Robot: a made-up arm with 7 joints. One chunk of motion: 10 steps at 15 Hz.
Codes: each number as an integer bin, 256 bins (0 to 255) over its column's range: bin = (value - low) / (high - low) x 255, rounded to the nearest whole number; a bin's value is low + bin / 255 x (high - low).
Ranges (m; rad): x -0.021..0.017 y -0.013..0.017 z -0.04..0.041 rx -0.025..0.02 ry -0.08..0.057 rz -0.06..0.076
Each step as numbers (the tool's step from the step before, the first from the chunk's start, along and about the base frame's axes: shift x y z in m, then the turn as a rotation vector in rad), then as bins.
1 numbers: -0.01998 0.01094 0.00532 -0.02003 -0.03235 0.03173
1 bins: 7 203 143 28 89 172
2 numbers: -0.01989 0.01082 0.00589 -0.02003 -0.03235 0.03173
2 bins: 7 202 144 28 89 172
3 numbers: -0.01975 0.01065 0.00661 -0.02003 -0.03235 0.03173
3 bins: 8 201 147 28 89 172
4 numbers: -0.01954 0.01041 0.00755 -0.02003 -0.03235 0.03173
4 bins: 10 199 150 28 89 172
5 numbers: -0.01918 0.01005 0.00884 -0.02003 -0.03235 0.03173
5 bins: 12 196 154 28 89 172
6 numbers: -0.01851 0.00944 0.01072 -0.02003 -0.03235 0.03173
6 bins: 17 191 160 28 89 172
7 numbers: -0.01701 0.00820 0.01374 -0.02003 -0.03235 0.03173
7 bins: 27 180 169 28 89 172
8 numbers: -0.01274 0.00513 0.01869 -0.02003 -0.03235 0.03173
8 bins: 55 154 185 28 89 172
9 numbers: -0.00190 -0.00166 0.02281 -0.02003 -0.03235 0.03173
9 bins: 128 96 198 28 89 172
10 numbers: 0.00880 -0.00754 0.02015 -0.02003 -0.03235 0.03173
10 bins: 200 46 189 28 89 172
